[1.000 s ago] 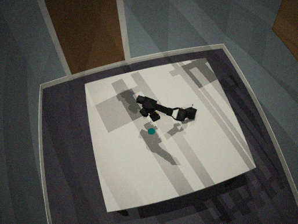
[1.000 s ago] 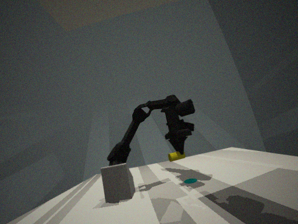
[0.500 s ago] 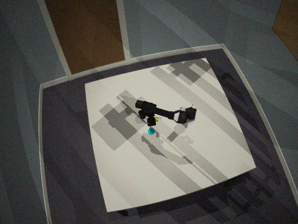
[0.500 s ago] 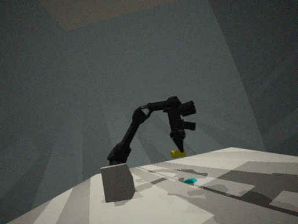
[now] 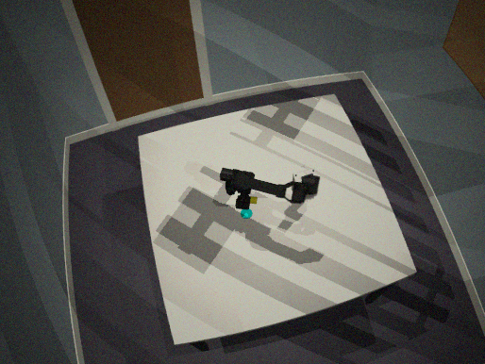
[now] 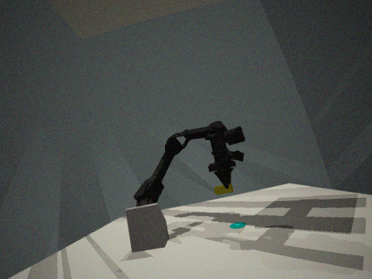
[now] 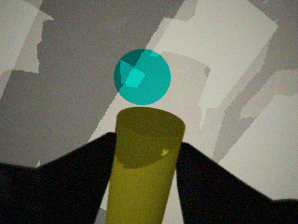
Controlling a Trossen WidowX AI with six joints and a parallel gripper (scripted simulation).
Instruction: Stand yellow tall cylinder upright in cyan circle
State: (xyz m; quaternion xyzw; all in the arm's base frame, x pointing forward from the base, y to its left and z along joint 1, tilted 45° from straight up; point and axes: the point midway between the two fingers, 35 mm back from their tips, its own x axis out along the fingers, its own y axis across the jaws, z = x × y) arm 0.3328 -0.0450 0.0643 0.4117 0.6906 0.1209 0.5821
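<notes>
Now: gripper tip 14 cm above the cyan circle. The rest, counted from my gripper tip: yellow tall cylinder (2 cm behind, 1 cm to the left).
</notes>
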